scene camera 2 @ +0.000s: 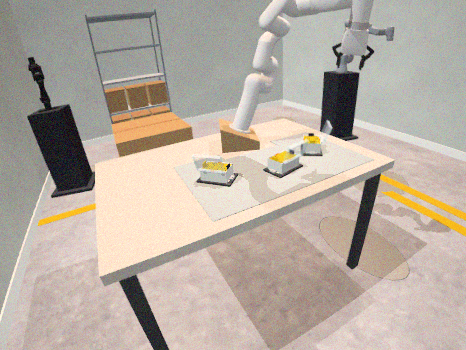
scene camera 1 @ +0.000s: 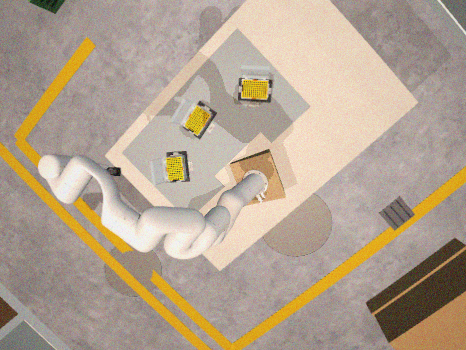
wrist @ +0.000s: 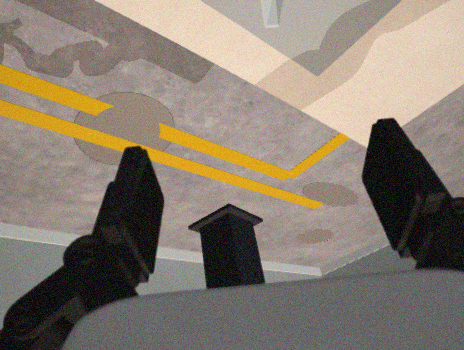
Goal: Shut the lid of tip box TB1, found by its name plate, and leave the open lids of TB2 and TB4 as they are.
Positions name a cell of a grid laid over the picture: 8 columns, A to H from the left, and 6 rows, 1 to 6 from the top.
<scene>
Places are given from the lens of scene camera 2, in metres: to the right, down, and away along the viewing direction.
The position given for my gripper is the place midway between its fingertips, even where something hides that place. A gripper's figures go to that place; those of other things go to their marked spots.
my gripper (scene camera 2: F2): 0.50, -0.46, 1.03
grey mat (scene camera 2: E4): 0.08, 0.05, 1.03
</scene>
